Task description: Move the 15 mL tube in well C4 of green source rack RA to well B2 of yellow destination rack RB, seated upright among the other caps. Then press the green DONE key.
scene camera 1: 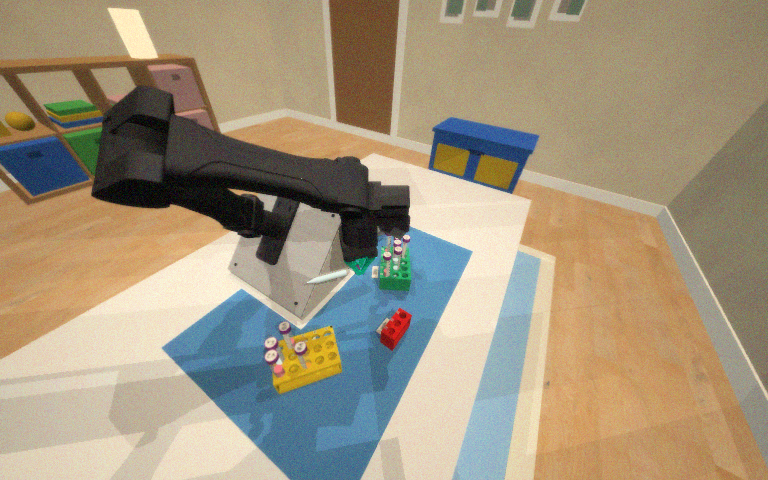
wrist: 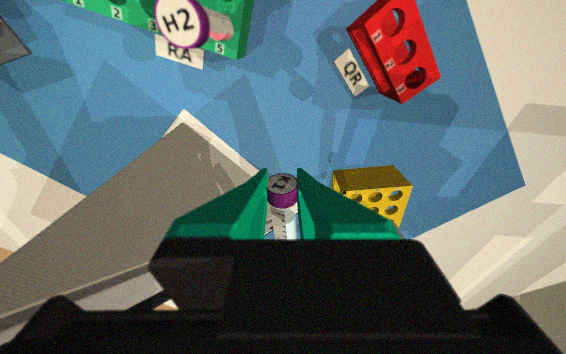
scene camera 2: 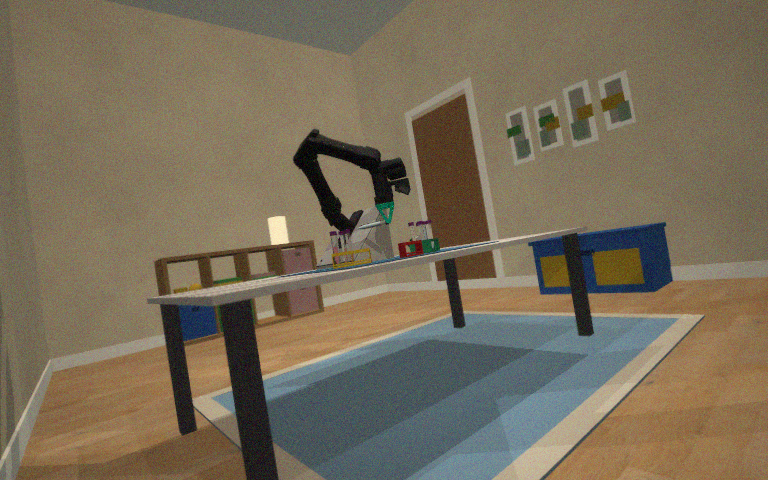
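Where they show: gripper, between the fingertips: [scene camera 1: 359, 271] [wrist: 282, 176] [scene camera 2: 388, 223]; arm's base, origin of its link: [scene camera 1: 279, 226].
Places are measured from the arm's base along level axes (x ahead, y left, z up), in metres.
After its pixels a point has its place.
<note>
My gripper [scene camera 1: 360, 264] {x 0.262, y -0.008, z -0.013 m} [scene camera 2: 386, 218] {x 0.262, y -0.008, z -0.013 m} [wrist: 282, 176] {x 0.262, y -0.008, z -0.013 m} is shut on a clear tube [scene camera 1: 327, 277] {x 0.217, y -0.067, z -0.006 m} [scene camera 2: 372, 225] {x 0.227, y -0.059, z -0.012 m} [wrist: 283, 220] {x 0.244, y -0.026, z 0.002 m} with a purple-rimmed cap marked K1. The tube lies almost level in the scene views, high above the mat, its tapered end pointing left, beside the grey sloped panel. The green rack RA [scene camera 1: 395, 281] {x 0.317, y 0.084, z -0.108 m} [scene camera 2: 431, 245] {x 0.355, y 0.103, z -0.121 m} [wrist: 243, 35] {x 0.295, y 0.071, z -0.115 m} holds several capped tubes and stands behind my gripper. The yellow rack RB [scene camera 1: 308, 379] {x 0.278, y -0.221, z -0.133 m} [wrist: 372, 178] {x 0.294, y -0.145, z -0.117 m} stands nearer the front in scene camera 1, with several capped tubes at its left. The green DONE key does not show.
A red three-well rack [scene camera 1: 390, 338] {x 0.386, y -0.073, z -0.098 m} [scene camera 2: 403, 249] {x 0.386, y -0.073, z -0.119 m} [wrist: 424, 52] {x 0.393, y -0.045, z -0.096 m} with a QR label [wrist: 351, 73] {x 0.349, y -0.030, z -0.144 m} stands between the two racks, to the right in scene camera 1. The grey sloped panel [scene camera 1: 277, 283] {x 0.063, y -0.094, z -0.099 m} [wrist: 150, 185] {x 0.170, y 0.052, z -0.036 m} rises left of my gripper. The racks stand on a blue mat [scene camera 1: 351, 407] {x 0.379, y -0.214, z -0.145 m}.
</note>
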